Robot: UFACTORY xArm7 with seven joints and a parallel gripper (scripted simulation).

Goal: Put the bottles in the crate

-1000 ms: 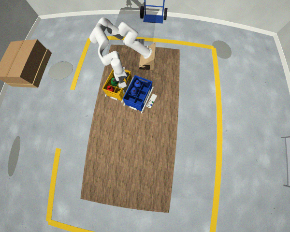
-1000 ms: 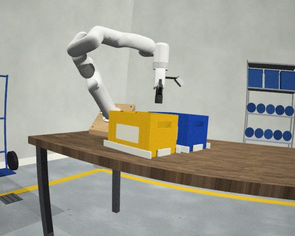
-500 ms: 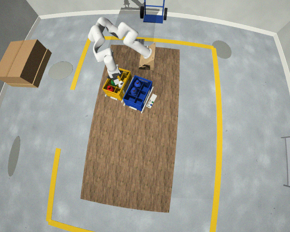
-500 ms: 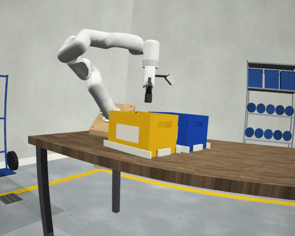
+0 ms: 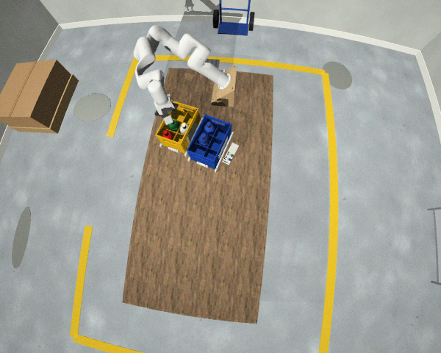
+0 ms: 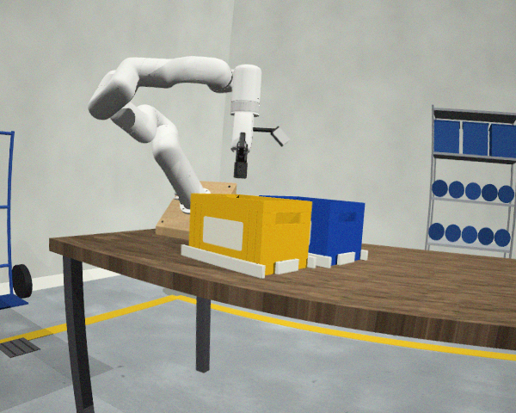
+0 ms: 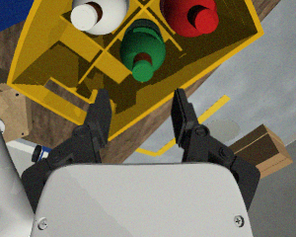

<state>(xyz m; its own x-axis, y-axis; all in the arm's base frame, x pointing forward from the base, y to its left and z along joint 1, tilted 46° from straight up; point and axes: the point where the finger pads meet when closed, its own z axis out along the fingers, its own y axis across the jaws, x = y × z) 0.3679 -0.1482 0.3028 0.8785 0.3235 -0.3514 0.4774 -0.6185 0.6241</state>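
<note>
Right now the green-label bottle is 15 cm below my hand. The rest, counted from my hand: white-label bottle (15 cm below, 8 cm to the left, 2 cm ahead); then red-label bottle (15 cm below, 8 cm ahead, 3 cm to the right); then yellow crate (16 cm below, 4 cm to the left, 1 cm ahead).
</note>
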